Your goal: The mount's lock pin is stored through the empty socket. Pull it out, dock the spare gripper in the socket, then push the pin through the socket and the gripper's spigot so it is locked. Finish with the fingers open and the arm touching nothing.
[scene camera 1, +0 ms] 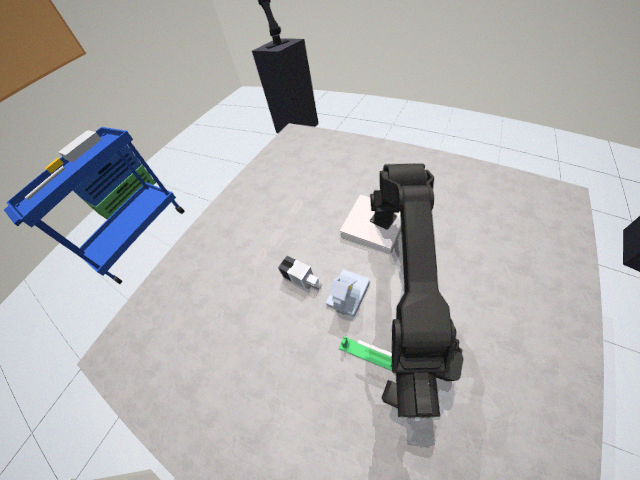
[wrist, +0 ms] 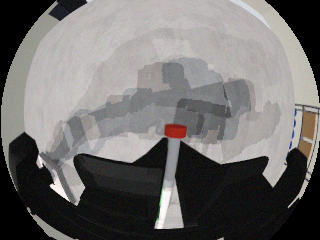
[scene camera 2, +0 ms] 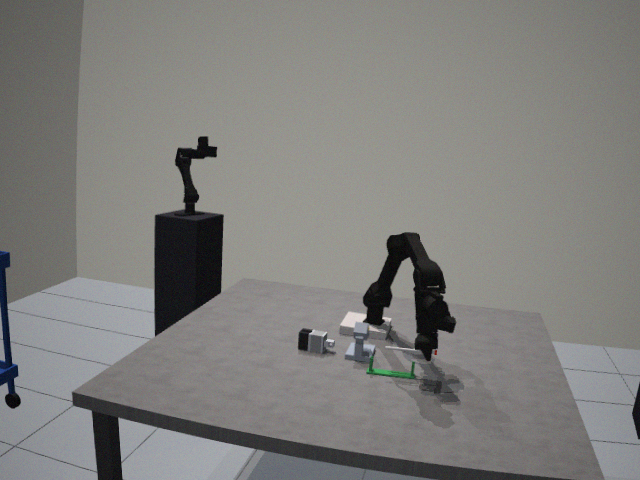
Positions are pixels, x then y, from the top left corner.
my gripper: holds a lock pin (wrist: 174, 132)
